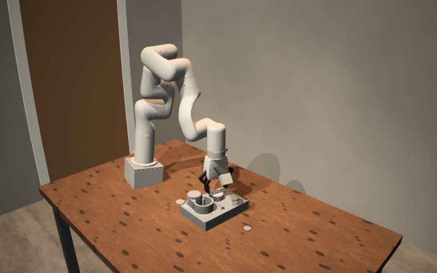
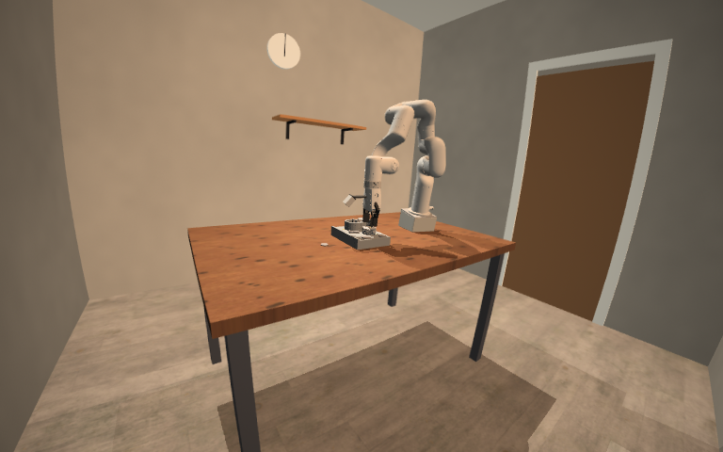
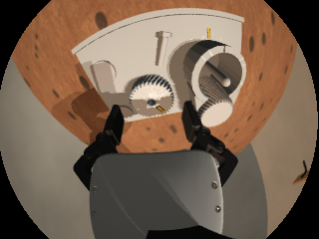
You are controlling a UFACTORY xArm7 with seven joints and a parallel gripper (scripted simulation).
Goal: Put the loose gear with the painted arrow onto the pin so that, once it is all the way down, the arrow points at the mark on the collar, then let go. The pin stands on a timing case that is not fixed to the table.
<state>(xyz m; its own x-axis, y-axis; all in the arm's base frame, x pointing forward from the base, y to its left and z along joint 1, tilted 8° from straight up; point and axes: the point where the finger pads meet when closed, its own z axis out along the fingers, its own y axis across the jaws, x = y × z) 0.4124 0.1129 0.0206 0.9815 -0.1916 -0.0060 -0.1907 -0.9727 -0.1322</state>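
Right now the gear is 40 mm below my hand. Round my hand: flat disc (60 mm to the left, 50 mm below, 50 mm ahead); then short peg (70 mm ahead, 50 mm below, 30 mm to the right).
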